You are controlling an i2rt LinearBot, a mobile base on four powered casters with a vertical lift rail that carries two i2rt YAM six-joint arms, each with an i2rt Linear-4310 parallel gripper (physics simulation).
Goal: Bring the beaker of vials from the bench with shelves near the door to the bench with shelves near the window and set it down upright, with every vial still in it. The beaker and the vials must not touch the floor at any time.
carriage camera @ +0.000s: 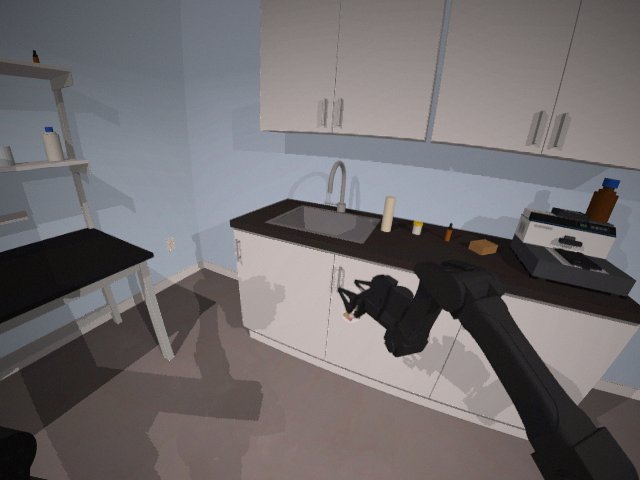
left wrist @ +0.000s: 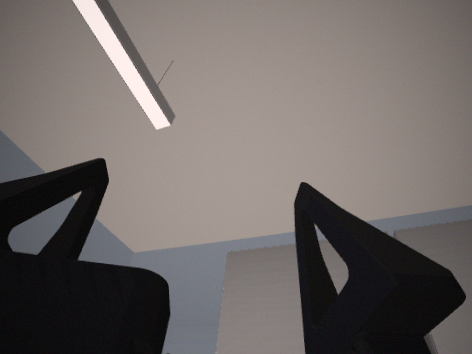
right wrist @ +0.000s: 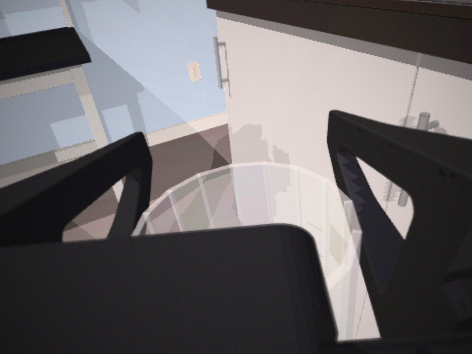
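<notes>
The clear beaker [right wrist: 345, 245] is between the fingers of my right gripper [carriage camera: 348, 286] [right wrist: 236, 136], which is shut on it. Its rim shows in the right wrist view, and a dark gripper part hides much of it. Small pale and reddish bits, probably the vials [carriage camera: 349, 316], show below the fingers in the carriage view; their number cannot be told. The beaker is held in the air in front of the sink cabinet. My left gripper [left wrist: 202, 181] is open and empty, pointing toward the ceiling. A bench with shelves [carriage camera: 77, 253] [right wrist: 45, 52] stands at the left; no window or door shows beside it.
The sink counter [carriage camera: 248, 221] [right wrist: 320, 30] runs behind the right arm. It bears a pale cylinder [carriage camera: 388, 214], a yellow-capped jar [carriage camera: 417, 227], a small amber bottle [carriage camera: 448, 233], a brown block [carriage camera: 482, 246] and a white and grey instrument [carriage camera: 568, 232]. Wall cabinets [carriage camera: 382, 67] hang above.
</notes>
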